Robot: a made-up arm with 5 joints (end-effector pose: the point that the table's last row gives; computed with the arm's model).
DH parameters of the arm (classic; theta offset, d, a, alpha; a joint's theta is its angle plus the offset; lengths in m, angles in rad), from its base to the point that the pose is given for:
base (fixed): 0 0 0.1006 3.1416
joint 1: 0 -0.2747 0.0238 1.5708
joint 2: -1.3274 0 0.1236 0
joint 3: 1.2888 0 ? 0
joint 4: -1.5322 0.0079 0 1.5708
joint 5: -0.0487 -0.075 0 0
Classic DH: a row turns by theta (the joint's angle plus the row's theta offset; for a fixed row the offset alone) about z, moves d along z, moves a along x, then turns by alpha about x.
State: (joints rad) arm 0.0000 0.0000 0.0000 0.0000 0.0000
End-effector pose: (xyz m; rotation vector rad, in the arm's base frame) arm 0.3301 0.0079 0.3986 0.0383 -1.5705 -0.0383
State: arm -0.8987 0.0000 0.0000 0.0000 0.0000
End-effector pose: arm 0.2373 0.1845 0.3986 0.7345 -1.4328 0.6639
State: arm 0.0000 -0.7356 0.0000 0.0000 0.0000
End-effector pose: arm 0.1938 0.0079 0.5046 0.0562 -2.3058 -0.0249
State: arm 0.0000 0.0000 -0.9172 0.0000 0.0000
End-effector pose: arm 0.2581 0.0079 0.5367 0.0606 -2.4874 -0.0205
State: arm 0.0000 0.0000 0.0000 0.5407 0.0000
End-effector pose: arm 0.3194 0.0079 0.3599 0.0251 -1.0299 -0.0443
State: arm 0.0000 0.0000 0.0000 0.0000 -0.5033
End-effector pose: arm 0.3301 0.0079 0.3986 0.4326 -1.5272 -0.4325
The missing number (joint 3, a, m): 0.101
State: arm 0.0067 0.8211 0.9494 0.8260 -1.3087
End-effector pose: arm 0.1522 0.0076 0.1961 -0.6896 0.8610 -1.2349
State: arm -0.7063 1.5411 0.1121 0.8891 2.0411
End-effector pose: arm 0.1550 0.0568 0.1053 0.7850 1.0476 2.4191
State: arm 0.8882 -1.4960 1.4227 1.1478 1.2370
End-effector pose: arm 0.1335 -0.0280 0.2587 -0.4291 -0.2529 0.2939
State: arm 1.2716 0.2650 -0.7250 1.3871 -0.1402
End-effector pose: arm 0.1723 -0.2057 0.3710 -0.3621 -0.6023 -1.4059
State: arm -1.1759 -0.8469 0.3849 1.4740 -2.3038
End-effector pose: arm 0.1249 0.0787 0.3614 0.5806 0.1137 -1.1444
